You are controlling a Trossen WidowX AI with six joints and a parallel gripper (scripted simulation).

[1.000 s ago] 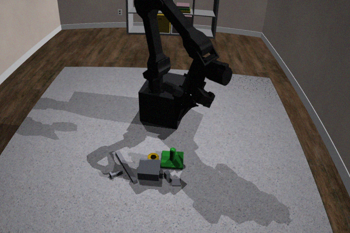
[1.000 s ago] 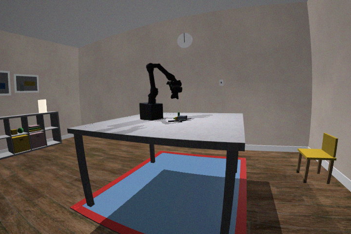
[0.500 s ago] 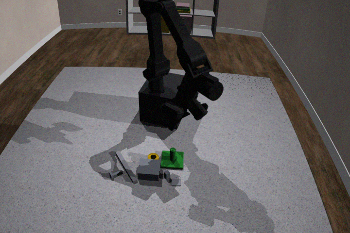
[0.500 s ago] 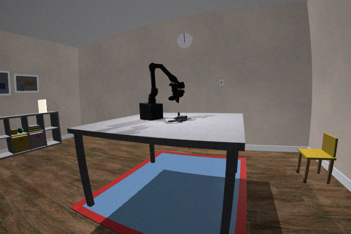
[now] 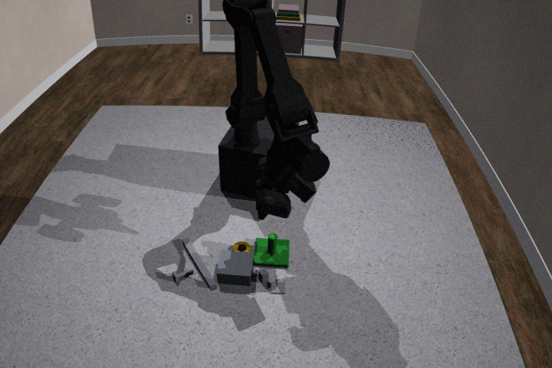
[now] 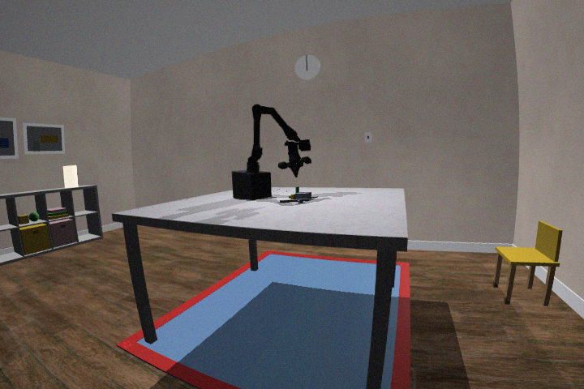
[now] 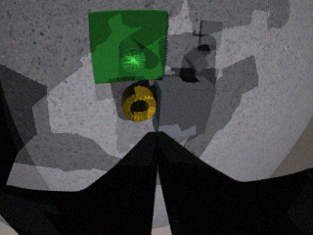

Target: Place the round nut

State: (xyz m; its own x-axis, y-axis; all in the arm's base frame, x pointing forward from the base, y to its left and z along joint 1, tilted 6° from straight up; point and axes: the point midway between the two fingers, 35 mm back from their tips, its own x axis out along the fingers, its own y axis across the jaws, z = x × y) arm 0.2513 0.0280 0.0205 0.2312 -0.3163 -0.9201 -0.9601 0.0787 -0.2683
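Right now the grey block is 6 cm ahead of my hand, 7 cm to the right of it and 13 cm below it. From my hand the other things lie so: thin bar 3 cm ahead, 15 cm to the right, 15 cm below; small grey square 10 cm ahead, 2 cm to the left, 15 cm below; small dark piece 8 cm ahead, 1 cm to the right, 14 cm below.
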